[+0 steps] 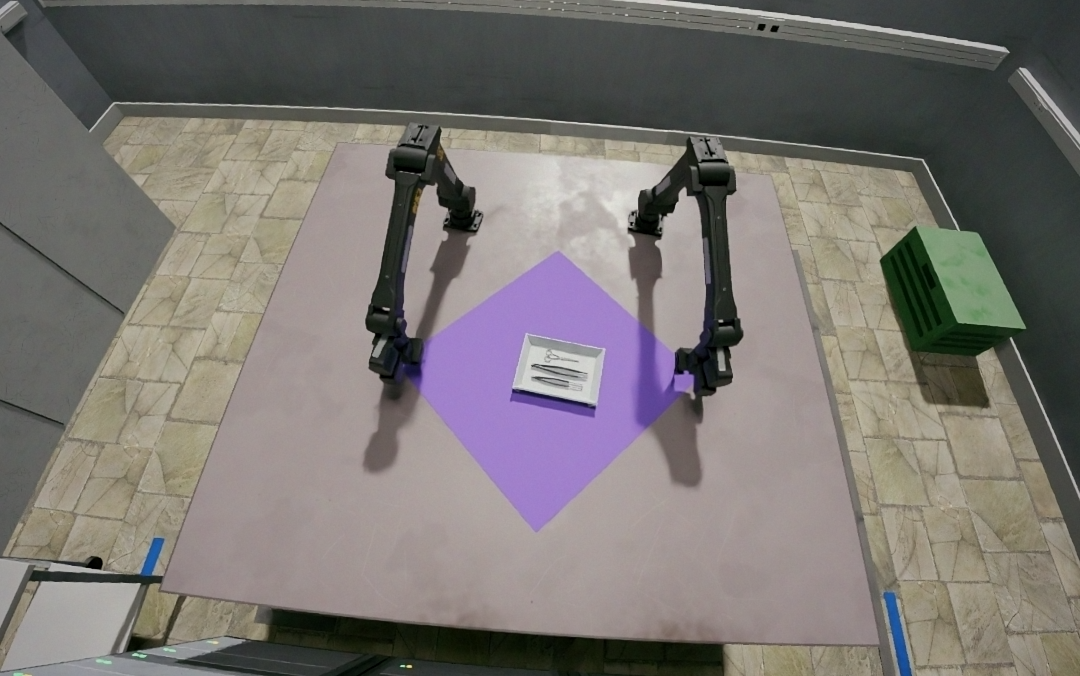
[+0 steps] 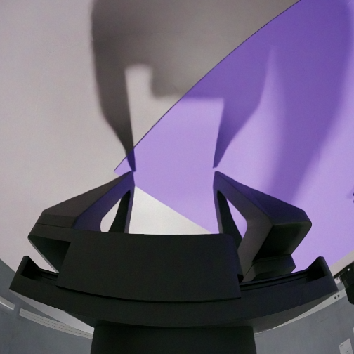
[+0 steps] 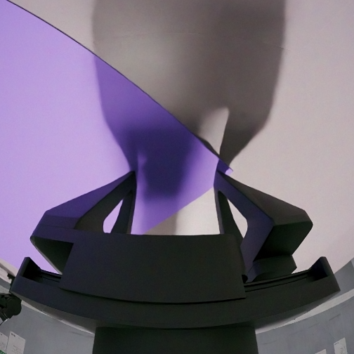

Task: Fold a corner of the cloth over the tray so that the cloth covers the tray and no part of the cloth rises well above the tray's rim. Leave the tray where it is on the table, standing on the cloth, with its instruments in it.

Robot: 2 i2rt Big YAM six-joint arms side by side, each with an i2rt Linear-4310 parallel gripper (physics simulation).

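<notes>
The purple cloth (image 1: 478,334) (image 2: 175,130) (image 3: 50,100) lies flat as a diamond on the table. The white tray (image 1: 573,348) stands on it near the middle, with scissors (image 1: 551,357) and slim metal instruments (image 1: 560,371) inside. My left gripper (image 1: 693,376) (image 2: 173,178) is part open, low at the cloth's right corner; the corner tip shows by one fingertip, with cloth between and beneath the fingers, not pinched. My right gripper (image 1: 404,368) (image 3: 174,178) is part open, low at the cloth's left corner, whose tip shows just past one fingertip. Neither gripper holds anything.
The large table (image 1: 278,478) carries both arm bases behind the cloth. A green crate (image 1: 968,271) stands on the floor at the right. A dark wall runs behind the table. Dark equipment (image 1: 263,657) shows along the bottom edge, and a light cabinet at the bottom left.
</notes>
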